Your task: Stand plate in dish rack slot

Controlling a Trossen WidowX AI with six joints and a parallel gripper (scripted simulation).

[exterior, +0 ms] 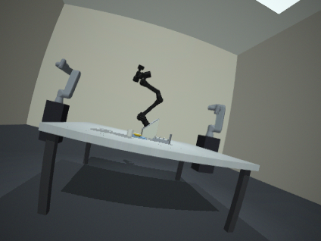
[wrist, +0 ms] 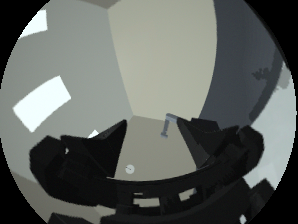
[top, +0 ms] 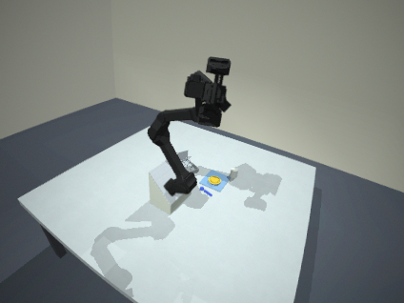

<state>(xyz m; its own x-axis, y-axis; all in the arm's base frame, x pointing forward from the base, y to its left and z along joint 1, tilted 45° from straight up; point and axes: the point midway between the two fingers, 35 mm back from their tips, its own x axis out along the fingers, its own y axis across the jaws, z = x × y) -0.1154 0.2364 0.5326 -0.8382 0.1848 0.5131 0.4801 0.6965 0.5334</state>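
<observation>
Right now my gripper tip is 46 cm short of the yellow plate, 10 cm to the right of it and 65 cm above it. Also, from my gripper tip: blue spoon (36 cm ahead, 12 cm to the left, 66 cm below); then small white cup (58 cm ahead, 3 cm to the left, 64 cm below); then light blue mat (48 cm ahead, 11 cm to the left, 66 cm below).
</observation>
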